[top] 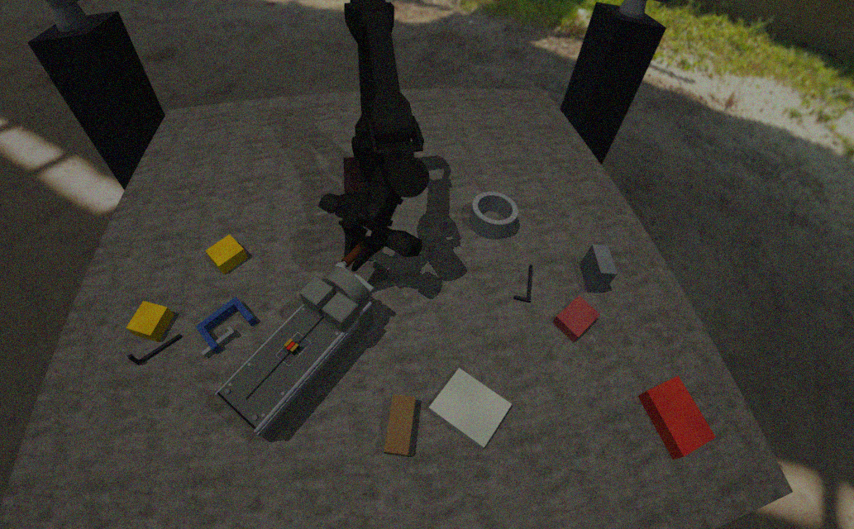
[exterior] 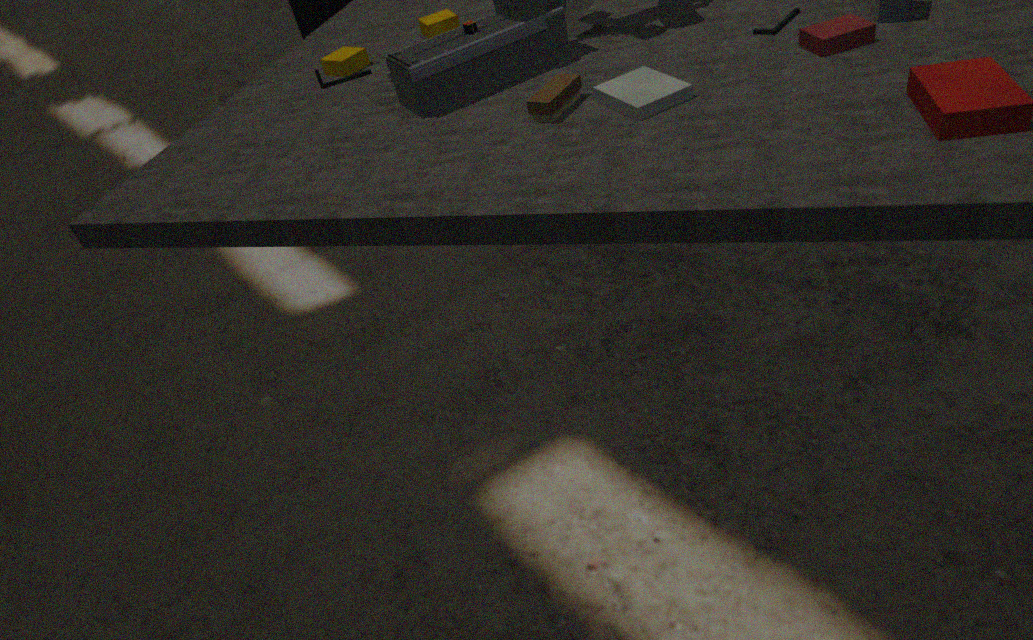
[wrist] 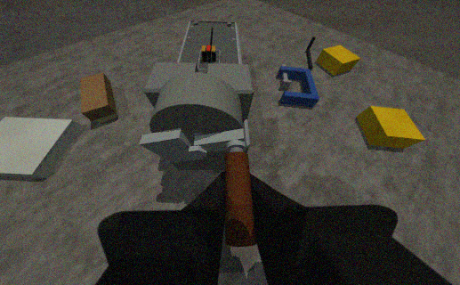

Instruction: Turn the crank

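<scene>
Now: gripper tip 1 cm past the brown crank handle, 1 cm to the right of it and 2 cm below it. The rest, counted from my gripper tip: white plate: 24 cm ahead, 18 cm to the left, 6 cm below; red pointer: 15 cm ahead, 9 cm to the right, 1 cm above; brown block: 26 cm ahead, 7 cm to the left, 6 cm below.
</scene>
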